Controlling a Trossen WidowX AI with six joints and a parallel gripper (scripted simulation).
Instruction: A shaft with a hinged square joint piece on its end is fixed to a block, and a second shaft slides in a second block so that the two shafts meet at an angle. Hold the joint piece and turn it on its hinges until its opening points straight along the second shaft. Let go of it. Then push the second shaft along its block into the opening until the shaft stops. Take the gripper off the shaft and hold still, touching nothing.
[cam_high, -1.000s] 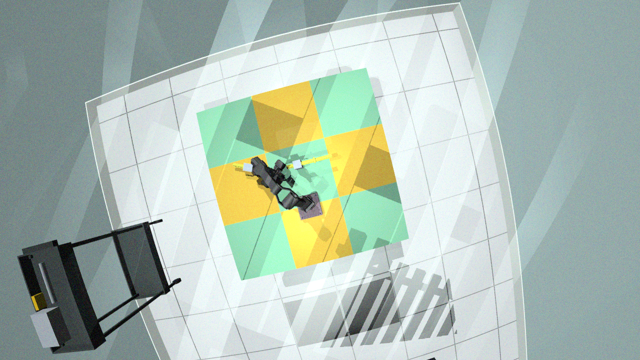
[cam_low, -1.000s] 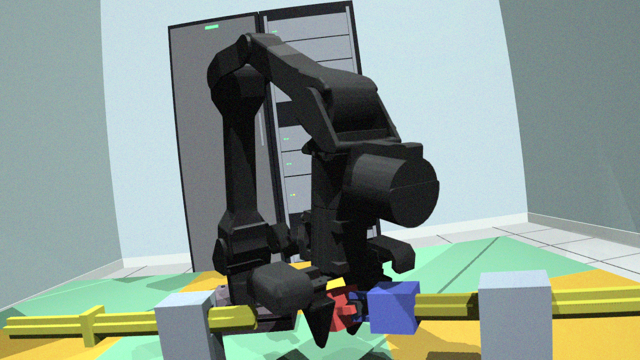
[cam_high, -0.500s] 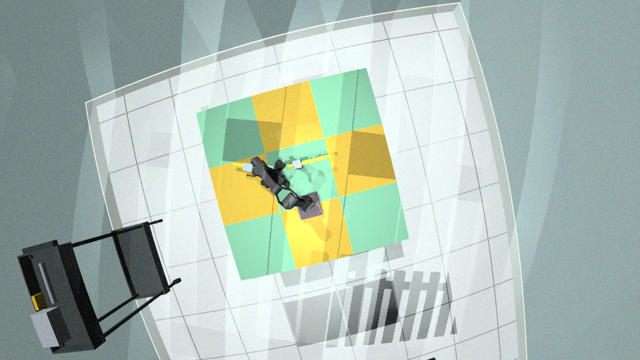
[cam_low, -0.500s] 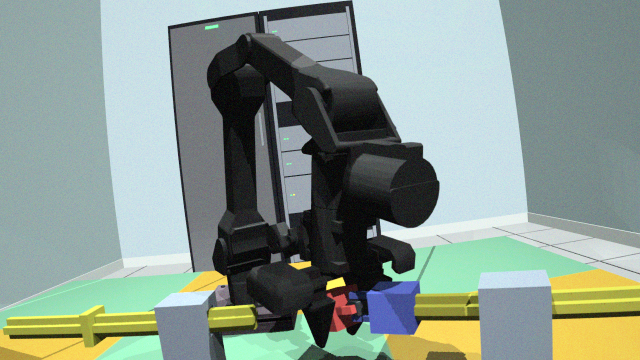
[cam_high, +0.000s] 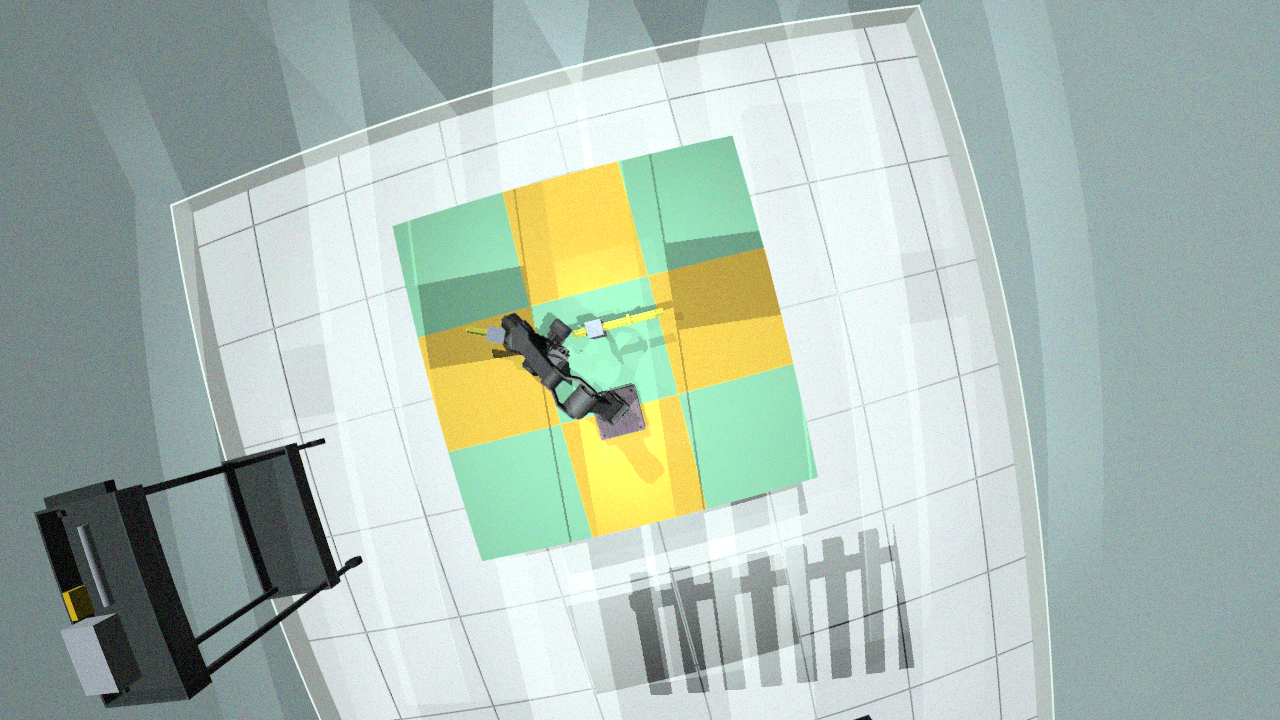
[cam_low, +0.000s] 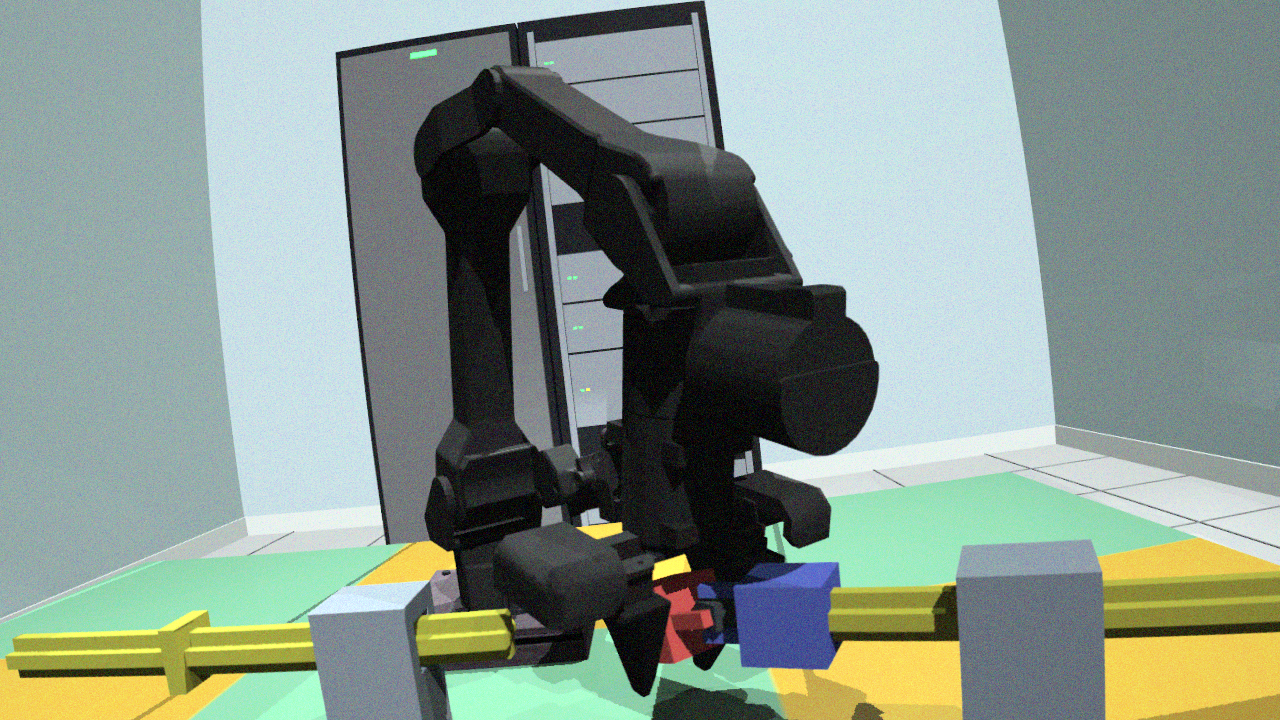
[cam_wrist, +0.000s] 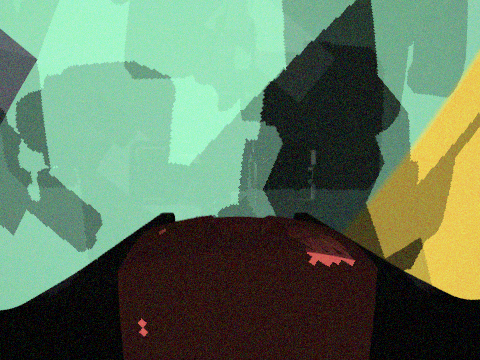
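Now: the red square joint piece 1 cm ahead of my gripper tip, 1 cm to the left of it and 4 cm above it.
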